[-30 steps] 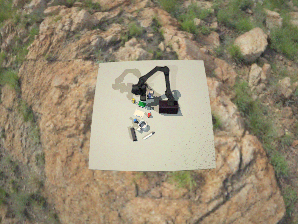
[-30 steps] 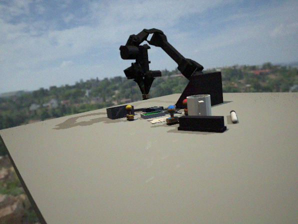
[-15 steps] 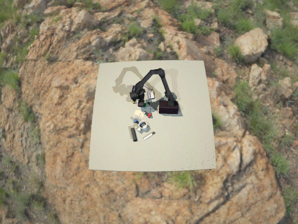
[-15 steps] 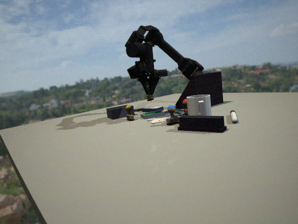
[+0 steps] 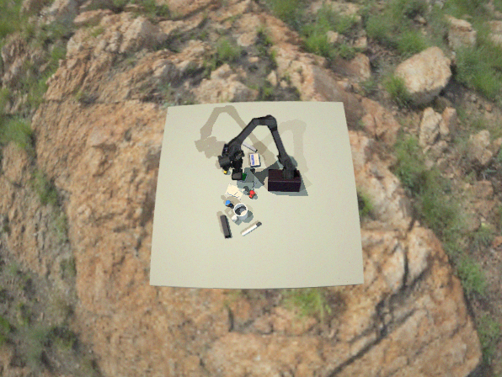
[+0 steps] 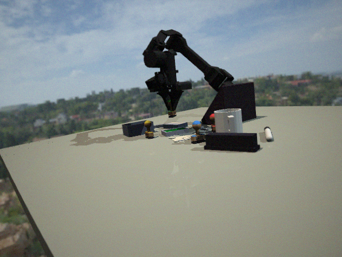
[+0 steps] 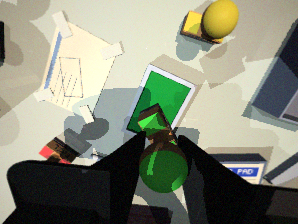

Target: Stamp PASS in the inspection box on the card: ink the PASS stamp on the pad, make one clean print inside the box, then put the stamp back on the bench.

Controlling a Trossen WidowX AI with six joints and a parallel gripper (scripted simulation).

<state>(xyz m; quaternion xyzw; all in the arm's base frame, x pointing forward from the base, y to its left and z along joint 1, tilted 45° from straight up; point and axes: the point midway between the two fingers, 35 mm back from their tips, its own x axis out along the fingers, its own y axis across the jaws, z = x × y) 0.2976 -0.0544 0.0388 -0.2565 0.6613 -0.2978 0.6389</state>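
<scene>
Now: gripper tip 8 cm above the green ink pad. From my gripper tip the other things lie so: cream card 3 cm ahead, 10 cm to the left, 9 cm below; then green-knobbed stamp right at my gripper tip; then yellow-knobbed stamp 9 cm ahead, 4 cm to the right, 7 cm below.
</scene>
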